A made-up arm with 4 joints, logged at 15 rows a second.
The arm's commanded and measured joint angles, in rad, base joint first. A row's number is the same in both.
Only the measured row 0 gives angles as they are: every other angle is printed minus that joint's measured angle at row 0.
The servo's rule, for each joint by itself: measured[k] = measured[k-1] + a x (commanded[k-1-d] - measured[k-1]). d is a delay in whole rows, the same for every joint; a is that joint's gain. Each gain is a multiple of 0.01, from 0.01 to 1. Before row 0 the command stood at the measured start. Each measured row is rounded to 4 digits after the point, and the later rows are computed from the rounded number. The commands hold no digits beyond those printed.
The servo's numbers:
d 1
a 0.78 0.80 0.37 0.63
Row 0, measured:
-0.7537, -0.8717, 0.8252, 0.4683
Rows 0 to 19, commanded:
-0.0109, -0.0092, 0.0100, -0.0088
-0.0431, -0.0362, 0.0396, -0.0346
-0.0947, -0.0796, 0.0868, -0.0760
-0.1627, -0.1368, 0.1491, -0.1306
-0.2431, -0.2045, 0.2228, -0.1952
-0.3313, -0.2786, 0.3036, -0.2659
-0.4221, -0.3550, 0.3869, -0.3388
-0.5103, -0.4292, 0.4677, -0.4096
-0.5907, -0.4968, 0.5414, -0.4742
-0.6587, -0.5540, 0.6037, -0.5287
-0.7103, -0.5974, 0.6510, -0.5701
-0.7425, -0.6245, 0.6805, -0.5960
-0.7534, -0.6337, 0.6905, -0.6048
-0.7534, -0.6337, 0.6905, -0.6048
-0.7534, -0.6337, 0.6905, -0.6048
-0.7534, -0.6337, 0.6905, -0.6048
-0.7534, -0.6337, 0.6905, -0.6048
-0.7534, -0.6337, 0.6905, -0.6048
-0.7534, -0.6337, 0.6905, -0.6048
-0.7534, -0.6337, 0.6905, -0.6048
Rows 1 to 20, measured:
0.0000, 0.0000, 0.0000, 0.0000
-0.0085, -0.0074, 0.0037, -0.0055
-0.0355, -0.0304, 0.0170, -0.0238
-0.0817, -0.0698, 0.0428, -0.0567
-0.1449, -0.1234, 0.0821, -0.1033
-0.2215, -0.1883, 0.1342, -0.1612
-0.3071, -0.2605, 0.1969, -0.2272
-0.3968, -0.3361, 0.2672, -0.2975
-0.4853, -0.4106, 0.3414, -0.3681
-0.5675, -0.4796, 0.4154, -0.4349
-0.6386, -0.5391, 0.4851, -0.4940
-0.6945, -0.5857, 0.5465, -0.5419
-0.7319, -0.6167, 0.5961, -0.5760
-0.7487, -0.6303, 0.6310, -0.5941
-0.7524, -0.6330, 0.6530, -0.6008
-0.7532, -0.6336, 0.6669, -0.6033
-0.7534, -0.6337, 0.6756, -0.6042
-0.7534, -0.6337, 0.6811, -0.6046
-0.7534, -0.6337, 0.6846, -0.6047
-0.7534, -0.6337, 0.6868, -0.6048

